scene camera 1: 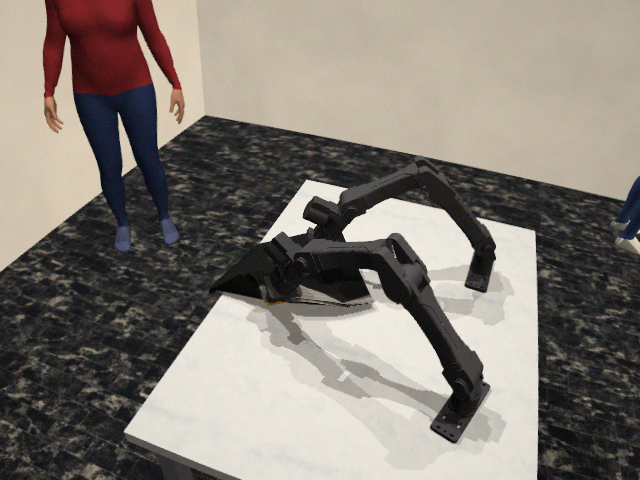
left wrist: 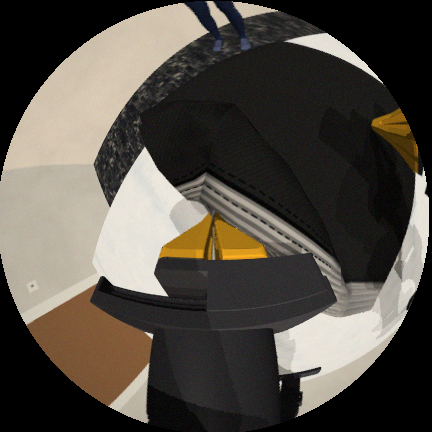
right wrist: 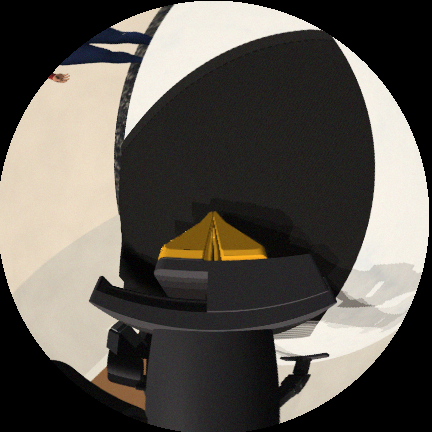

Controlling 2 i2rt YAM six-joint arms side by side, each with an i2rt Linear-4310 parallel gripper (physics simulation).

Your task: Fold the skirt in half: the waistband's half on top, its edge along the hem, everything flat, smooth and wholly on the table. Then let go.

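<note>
The black skirt is partly bunched, with a raised flap. One corner reaches past the table's far-left edge in scene camera 1. A grey striped part along its waistband shows creased at the left fingertips. My left gripper is shut on the skirt at this striped part, low by the table. My right gripper is shut and holds no cloth; its tips are above the smooth black fabric. Its fingertips are hidden in scene camera 1.
The white table carries both arm bases, with a base plate near the lower right and another base plate behind it. The two forearms lie close together over the skirt. A person in red stands beyond the table.
</note>
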